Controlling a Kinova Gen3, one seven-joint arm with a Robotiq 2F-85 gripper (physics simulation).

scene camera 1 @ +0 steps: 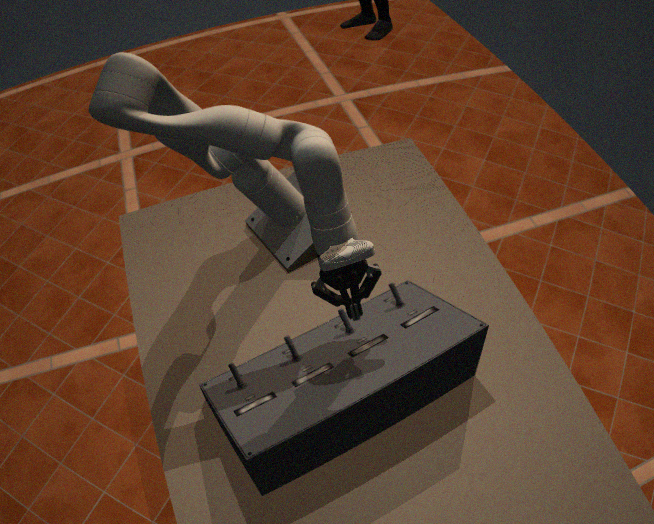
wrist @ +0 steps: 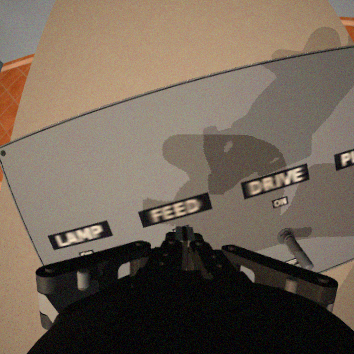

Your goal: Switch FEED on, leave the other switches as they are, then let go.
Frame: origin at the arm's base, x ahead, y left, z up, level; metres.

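Seen in the pictures: gripper, fingertip midpoint: [scene camera 1: 356, 317] [wrist: 182, 237]; arm's base, origin of the base link: [scene camera 1: 290, 210].
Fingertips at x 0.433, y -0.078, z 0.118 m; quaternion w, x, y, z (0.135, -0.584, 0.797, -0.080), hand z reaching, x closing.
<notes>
Offsets run from my fingertips to a thing's top centre. "spot": to the spot under its first point. Level surfaces: height alone.
The FEED switch lever @(spot: dx -0.044, dy +0.002, dz -0.067 m) [scene camera 1: 345, 322] is second from the right on the panel box in the scene view and leans toward the arm's base, like the other levers. In the wrist view the FEED label @(dx +0.032, dy +0.007, dz -0.052 m) [wrist: 175, 209] shows just beyond the fingertips, and its lever is hidden behind the gripper. My gripper [scene camera 1: 354, 315] [wrist: 182, 237] is shut and empty, its fingertips low beside the FEED lever, on the LAMP side; contact cannot be told. The DRIVE lever @(dx -0.049, dy -0.115, dz -0.050 m) [scene camera 1: 292, 348] [wrist: 298, 248] leans to its OFF side. The LAMP lever @(spot: dx -0.048, dy +0.124, dz -0.065 m) [scene camera 1: 396, 294] and the PUMP lever @(spot: dx -0.041, dy -0.238, dz -0.066 m) [scene camera 1: 235, 376] stand at the row's ends.
The grey panel box @(spot: dx +0.150, dy +0.077, dz -0.020 m) [scene camera 1: 436, 362] [wrist: 75, 165] stands on the tan table @(dz -0.180 m) [scene camera 1: 524, 436] [wrist: 150, 40]. The arm's base plate [scene camera 1: 289, 253] is behind it. The arm's shadow falls across the panel. A person's dark feet [scene camera 1: 376, 27] show on the tiled floor at the back.
</notes>
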